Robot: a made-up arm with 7 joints. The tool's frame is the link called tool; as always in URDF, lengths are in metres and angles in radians. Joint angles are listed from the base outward. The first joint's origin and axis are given. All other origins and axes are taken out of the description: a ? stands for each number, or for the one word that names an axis. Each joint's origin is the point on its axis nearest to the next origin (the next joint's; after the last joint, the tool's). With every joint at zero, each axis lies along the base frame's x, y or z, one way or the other. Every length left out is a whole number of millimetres.
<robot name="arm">
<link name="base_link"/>
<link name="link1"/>
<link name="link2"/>
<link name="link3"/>
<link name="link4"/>
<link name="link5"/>
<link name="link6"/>
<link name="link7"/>
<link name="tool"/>
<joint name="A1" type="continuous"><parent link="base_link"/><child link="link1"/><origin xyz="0.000 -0.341 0.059" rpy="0.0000 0.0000 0.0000"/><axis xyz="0 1 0"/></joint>
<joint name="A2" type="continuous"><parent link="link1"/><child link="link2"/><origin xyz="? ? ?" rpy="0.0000 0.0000 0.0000"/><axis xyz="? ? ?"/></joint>
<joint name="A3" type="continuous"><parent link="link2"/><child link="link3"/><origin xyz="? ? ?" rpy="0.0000 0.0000 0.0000"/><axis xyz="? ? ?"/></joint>
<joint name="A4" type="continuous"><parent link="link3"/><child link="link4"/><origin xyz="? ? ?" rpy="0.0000 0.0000 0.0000"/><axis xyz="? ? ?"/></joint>
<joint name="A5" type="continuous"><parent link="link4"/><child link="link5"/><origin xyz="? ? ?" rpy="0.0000 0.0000 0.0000"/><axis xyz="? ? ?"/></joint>
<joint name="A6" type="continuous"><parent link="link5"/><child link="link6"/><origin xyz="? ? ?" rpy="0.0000 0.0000 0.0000"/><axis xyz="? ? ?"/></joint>
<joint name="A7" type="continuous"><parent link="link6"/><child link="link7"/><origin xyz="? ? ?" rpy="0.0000 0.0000 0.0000"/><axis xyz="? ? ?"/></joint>
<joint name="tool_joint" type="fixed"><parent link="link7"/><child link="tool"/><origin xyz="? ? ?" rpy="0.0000 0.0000 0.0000"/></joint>
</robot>
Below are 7 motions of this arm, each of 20 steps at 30 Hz.
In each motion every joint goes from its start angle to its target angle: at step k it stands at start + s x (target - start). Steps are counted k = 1, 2, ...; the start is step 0. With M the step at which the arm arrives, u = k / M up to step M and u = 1 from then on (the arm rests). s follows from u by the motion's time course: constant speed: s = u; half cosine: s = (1 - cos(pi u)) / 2; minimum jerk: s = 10 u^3 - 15 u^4 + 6 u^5.
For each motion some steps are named. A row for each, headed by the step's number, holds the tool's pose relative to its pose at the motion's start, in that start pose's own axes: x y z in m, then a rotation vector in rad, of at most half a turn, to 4 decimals.
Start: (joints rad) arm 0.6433 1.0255 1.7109 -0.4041 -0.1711 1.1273 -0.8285
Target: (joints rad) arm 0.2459 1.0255 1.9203 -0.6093 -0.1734 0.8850 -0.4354
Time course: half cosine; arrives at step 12
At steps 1, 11, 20:
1: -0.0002 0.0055 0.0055 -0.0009 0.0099 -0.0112
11: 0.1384 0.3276 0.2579 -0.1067 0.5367 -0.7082
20: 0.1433 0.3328 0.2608 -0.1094 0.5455 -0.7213

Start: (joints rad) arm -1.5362 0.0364 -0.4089 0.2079 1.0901 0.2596 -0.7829
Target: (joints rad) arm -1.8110 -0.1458 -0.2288 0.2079 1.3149 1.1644 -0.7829
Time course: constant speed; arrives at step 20
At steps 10, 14, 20:
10: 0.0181 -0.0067 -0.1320 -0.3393 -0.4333 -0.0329
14: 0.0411 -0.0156 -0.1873 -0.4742 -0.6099 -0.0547
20: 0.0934 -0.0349 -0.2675 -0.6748 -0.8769 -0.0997

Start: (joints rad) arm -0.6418 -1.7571 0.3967 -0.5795 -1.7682 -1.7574 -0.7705
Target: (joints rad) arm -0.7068 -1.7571 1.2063 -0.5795 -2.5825 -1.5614 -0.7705
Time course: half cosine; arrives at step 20
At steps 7, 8, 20:
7: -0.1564 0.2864 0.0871 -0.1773 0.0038 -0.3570
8: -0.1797 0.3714 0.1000 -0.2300 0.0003 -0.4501
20: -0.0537 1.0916 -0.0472 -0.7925 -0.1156 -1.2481

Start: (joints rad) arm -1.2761 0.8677 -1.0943 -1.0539 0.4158 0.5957 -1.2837
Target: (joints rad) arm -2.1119 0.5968 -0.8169 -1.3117 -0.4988 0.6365 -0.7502
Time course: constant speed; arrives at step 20
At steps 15, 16, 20:
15: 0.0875 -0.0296 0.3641 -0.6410 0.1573 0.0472
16: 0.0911 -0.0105 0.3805 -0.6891 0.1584 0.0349
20: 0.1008 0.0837 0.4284 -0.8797 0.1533 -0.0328

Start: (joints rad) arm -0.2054 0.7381 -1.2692 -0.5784 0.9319 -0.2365 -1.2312
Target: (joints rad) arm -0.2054 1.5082 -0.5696 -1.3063 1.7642 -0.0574 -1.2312
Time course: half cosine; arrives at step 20
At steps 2, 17, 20:
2: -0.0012 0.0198 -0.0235 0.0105 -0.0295 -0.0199
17: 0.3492 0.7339 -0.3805 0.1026 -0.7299 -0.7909
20: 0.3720 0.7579 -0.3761 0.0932 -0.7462 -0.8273

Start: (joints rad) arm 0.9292 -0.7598 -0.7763 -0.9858 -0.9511 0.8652 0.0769
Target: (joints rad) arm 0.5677 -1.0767 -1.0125 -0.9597 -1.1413 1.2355 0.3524
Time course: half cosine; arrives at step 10
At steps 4, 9, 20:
4: -0.0283 0.0811 0.0148 -0.0821 -0.0881 -0.2435
9: -0.0034 0.2222 0.0327 -0.2775 -0.2362 -0.6220
20: -0.0007 0.2270 0.0331 -0.2861 -0.2417 -0.6346

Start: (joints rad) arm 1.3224 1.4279 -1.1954 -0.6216 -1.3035 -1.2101 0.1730
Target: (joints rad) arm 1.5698 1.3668 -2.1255 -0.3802 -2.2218 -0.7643 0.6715
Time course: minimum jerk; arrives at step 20
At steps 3, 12, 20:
3: -0.0096 0.0044 -0.0106 0.0163 -0.0137 -0.0292
12: -0.1965 0.2407 -0.1867 0.3826 -0.1428 -0.8864
20: -0.2375 0.3960 -0.1778 0.4663 -0.0619 -1.3642

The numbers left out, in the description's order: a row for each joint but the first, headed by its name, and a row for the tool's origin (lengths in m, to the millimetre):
A2: xyz 0.068 0.000 0.074, axis 0 0 1
A3: xyz 0.072 0.399 0.000, axis 0 1 0
A4: xyz -0.044 0.000 0.084, axis 0 0 1
A5: xyz 0.026 0.120 0.000, axis 1 0 0
A6: xyz 0.000 -0.589 -0.053, axis 0 -1 0
A7: xyz 0.120 0.000 0.060, axis 0 0 -1
tool: xyz -0.357 -0.017 0.000

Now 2 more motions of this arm.
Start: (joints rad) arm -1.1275 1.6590 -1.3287 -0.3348 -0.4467 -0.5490 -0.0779
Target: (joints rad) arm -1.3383 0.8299 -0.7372 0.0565 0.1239 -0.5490 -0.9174
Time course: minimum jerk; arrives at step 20
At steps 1, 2, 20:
1: 0.0004 -0.0001 0.0001 -0.0007 0.0002 0.0012
2: 0.0030 -0.0010 0.0009 -0.0053 0.0013 0.0088
20: 0.4514 -0.1540 0.0161 -0.1579 0.4757 0.7975

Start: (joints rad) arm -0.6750 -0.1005 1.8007 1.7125 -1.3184 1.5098 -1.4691
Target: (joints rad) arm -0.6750 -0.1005 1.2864 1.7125 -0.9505 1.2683 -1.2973
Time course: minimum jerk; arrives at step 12
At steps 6, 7, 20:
6: 0.0585 -0.0433 -0.0396 0.1351 -0.0059 -0.0115
7: 0.0773 -0.0538 -0.0498 0.1774 -0.0029 -0.0143
20: 0.1202 -0.0728 -0.0692 0.2736 0.0126 -0.0194

